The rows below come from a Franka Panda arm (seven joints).
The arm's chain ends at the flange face. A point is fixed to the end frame.
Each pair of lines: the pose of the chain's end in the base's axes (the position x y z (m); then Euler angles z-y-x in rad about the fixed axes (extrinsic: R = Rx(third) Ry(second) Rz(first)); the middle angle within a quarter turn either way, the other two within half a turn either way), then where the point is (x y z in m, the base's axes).
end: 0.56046 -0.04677 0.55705 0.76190 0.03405 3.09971
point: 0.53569 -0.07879 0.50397
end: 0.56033 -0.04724 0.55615 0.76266 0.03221 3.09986
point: 0.53544 -0.07923 0.50311
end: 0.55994 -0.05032 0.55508 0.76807 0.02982 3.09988
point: 0.53476 -0.08216 0.50209
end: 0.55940 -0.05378 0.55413 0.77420 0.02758 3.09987
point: 0.53392 -0.08545 0.50118
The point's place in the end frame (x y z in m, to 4 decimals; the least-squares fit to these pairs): 0.0013 0.0399 0.0535
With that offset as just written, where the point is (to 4 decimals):
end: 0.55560 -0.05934 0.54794 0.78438 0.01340 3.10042
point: 0.5291 -0.0907 0.4953
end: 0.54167 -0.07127 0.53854 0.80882 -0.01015 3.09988
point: 0.5132 -0.1019 0.4866
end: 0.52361 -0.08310 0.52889 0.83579 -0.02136 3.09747
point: 0.4937 -0.1131 0.4773
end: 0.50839 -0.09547 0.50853 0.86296 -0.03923 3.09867
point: 0.4768 -0.1246 0.4574
